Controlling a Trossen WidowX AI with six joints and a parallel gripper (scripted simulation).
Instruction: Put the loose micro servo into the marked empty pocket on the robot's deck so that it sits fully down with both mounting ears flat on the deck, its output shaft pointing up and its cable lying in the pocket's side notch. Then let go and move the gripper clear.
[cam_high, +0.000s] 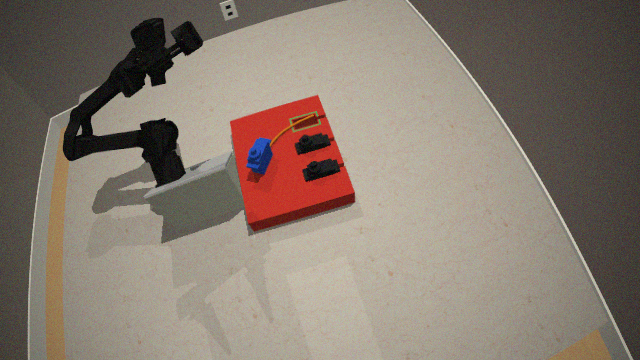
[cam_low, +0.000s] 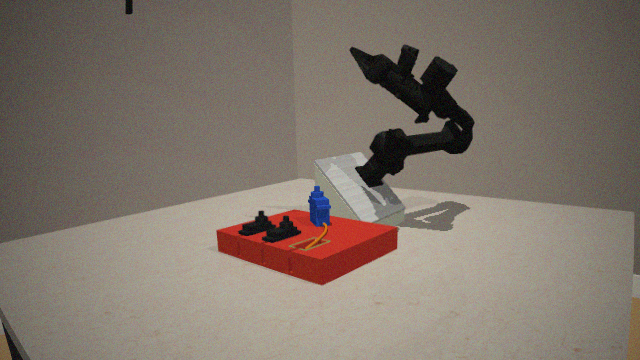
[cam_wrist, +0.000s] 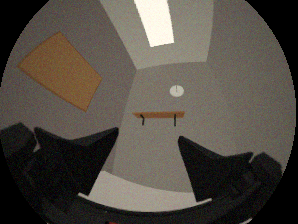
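My gripper tip is now 12 cm short of the red deck, 2 cm to the left of it and 40 cm above it.
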